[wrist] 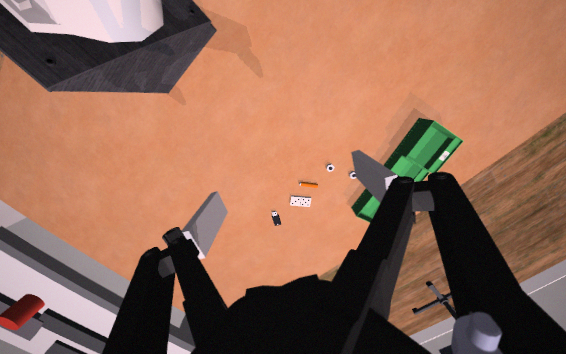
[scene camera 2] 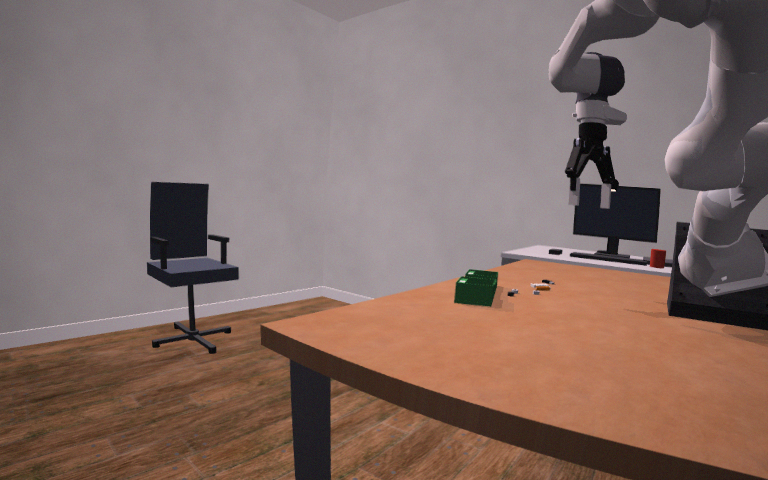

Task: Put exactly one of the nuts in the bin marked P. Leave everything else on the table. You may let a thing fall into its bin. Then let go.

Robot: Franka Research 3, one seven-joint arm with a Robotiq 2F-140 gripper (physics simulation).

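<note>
Two light nuts with dark holes (wrist: 330, 167) (wrist: 353, 175) lie on the table in the wrist view; the second is right beside a finger. In the scene view two light nuts (scene camera 2: 536, 292) (scene camera 2: 514, 290) show small, with a dark nut (scene camera 2: 510, 293) beside one; the dark nut does not show in the wrist view. A row of green bins (scene camera 2: 474, 291) (wrist: 407, 144) stands near the table's edge. A finger hides part of it, and I cannot read which bin is P. My gripper (scene camera 2: 589, 199) (wrist: 285, 184) is open and empty, high above the table.
An orange stick (wrist: 308, 184) (scene camera 2: 542, 288), a white domino (wrist: 300, 201) and a black-and-white USB stick (wrist: 276, 218) (scene camera 2: 547, 281) lie near the nuts. A monitor (scene camera 2: 617, 215) and a red mug (scene camera 2: 657, 258) (wrist: 22, 311) stand on a side desk.
</note>
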